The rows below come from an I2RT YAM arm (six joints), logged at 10 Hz.
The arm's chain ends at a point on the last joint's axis. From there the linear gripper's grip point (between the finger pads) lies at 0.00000 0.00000 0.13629 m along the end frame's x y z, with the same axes.
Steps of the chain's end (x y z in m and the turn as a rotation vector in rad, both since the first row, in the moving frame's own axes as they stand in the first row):
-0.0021, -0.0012, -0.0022, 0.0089, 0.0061, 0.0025
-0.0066, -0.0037, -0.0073, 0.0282, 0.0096, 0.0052
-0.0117, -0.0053, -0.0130, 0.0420, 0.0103, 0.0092
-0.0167, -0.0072, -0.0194, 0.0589, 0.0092, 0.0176
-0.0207, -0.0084, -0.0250, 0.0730, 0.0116, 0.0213
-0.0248, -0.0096, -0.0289, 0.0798, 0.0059, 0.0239
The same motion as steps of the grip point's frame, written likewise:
-0.0013, -0.0024, -0.0022, 0.0089, 0.0061, 0.0025
-0.0053, -0.0075, -0.0074, 0.0282, 0.0096, 0.0052
-0.0103, -0.0110, -0.0131, 0.0420, 0.0103, 0.0092
-0.0154, -0.0152, -0.0196, 0.0589, 0.0092, 0.0176
-0.0190, -0.0183, -0.0254, 0.0730, 0.0116, 0.0213
-0.0239, -0.0205, -0.0293, 0.0798, 0.0059, 0.0239

